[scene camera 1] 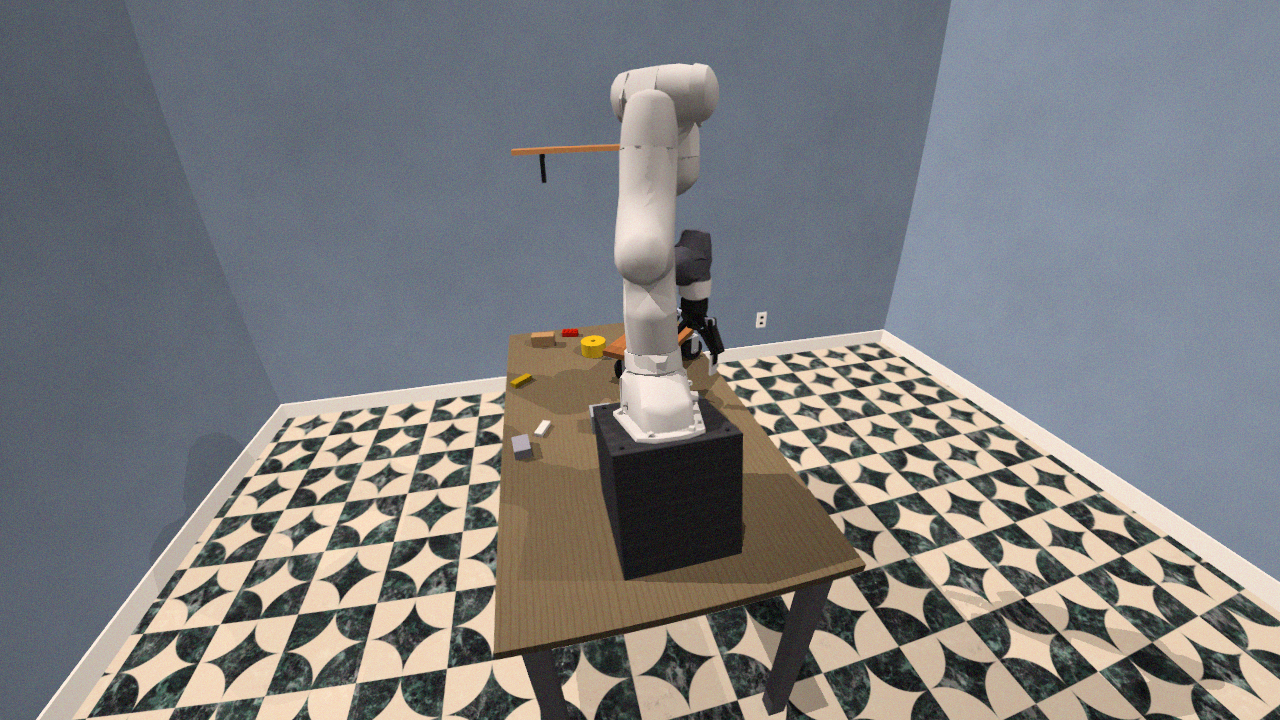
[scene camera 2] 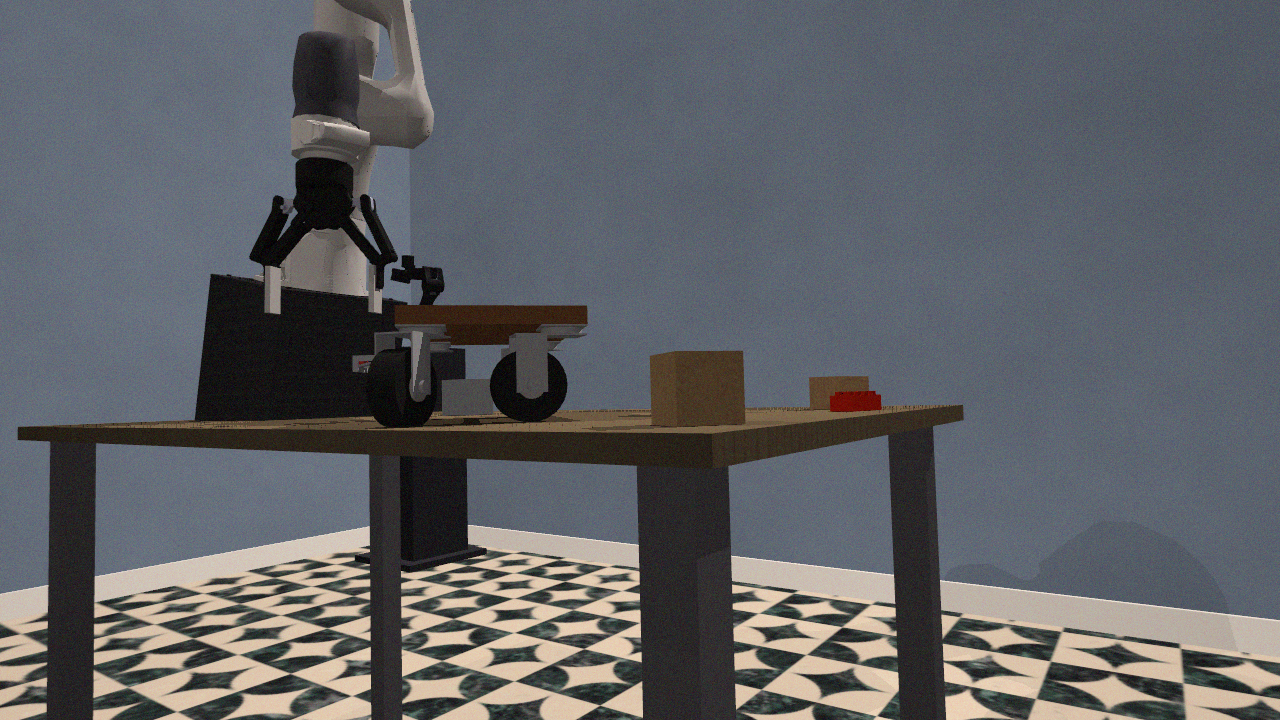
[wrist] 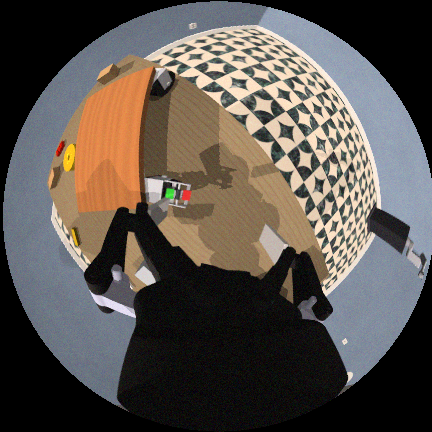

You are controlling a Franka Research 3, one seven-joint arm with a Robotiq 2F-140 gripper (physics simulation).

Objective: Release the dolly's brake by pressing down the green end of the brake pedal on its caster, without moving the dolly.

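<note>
The dolly, with its orange board [scene camera 1: 615,346] [scene camera 2: 492,315] [wrist: 112,145], stands on its wheels on the table [scene camera 1: 563,555] [scene camera 2: 572,440]. In the wrist view, the brake pedal sticks out past the board's edge on a caster; its green end [wrist: 170,193] is nearer the board and its red end [wrist: 186,195] is farther out. My gripper [scene camera 2: 323,293] [wrist: 216,220] is open and empty. Its fingertips are above the table beside the dolly. In the wrist view, one fingertip [wrist: 160,211] appears close to the green end, apart from it in height. The arm hides part of the dolly in scene camera 1.
A cardboard block [scene camera 2: 698,387] [wrist: 107,74] stands beyond the dolly. A yellow cylinder [scene camera 1: 592,347] [wrist: 69,157], a red brick [scene camera 1: 570,333] [scene camera 2: 855,402] [wrist: 60,148], a small brown box [scene camera 1: 542,339], a yellow bar [scene camera 1: 521,380] [wrist: 75,236] and a grey block [scene camera 1: 521,446] are on the far side.
</note>
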